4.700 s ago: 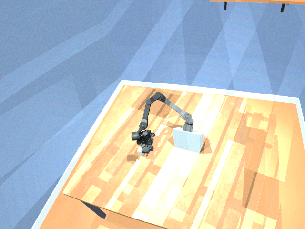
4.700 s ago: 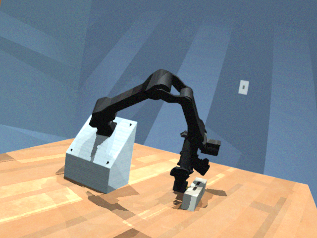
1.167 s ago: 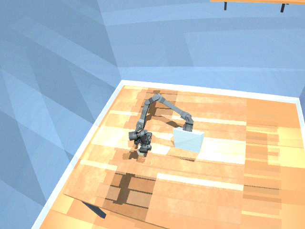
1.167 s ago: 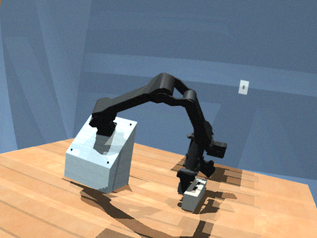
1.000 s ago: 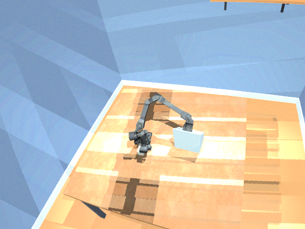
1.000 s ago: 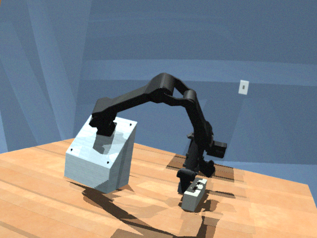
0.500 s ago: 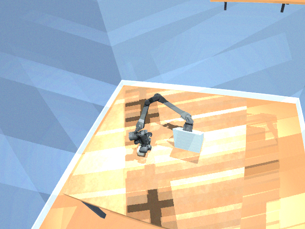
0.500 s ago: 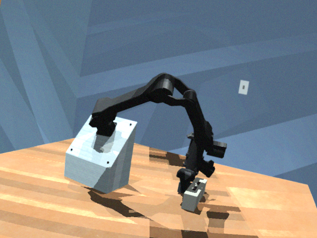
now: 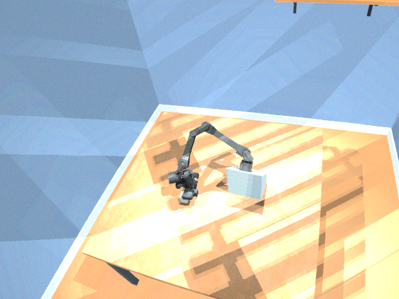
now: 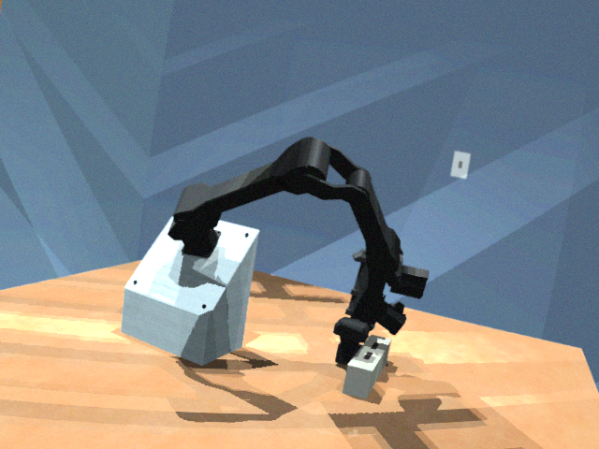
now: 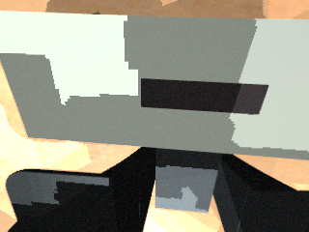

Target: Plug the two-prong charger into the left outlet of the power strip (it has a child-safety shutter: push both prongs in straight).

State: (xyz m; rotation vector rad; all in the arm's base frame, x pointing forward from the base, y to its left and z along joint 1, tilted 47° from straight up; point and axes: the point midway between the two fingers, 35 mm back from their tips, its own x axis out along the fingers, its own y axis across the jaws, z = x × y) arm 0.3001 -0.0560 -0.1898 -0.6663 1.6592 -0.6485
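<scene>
Now: the two-prong charger 2 cm ahead of my gripper tip and 1 cm above it.
</scene>
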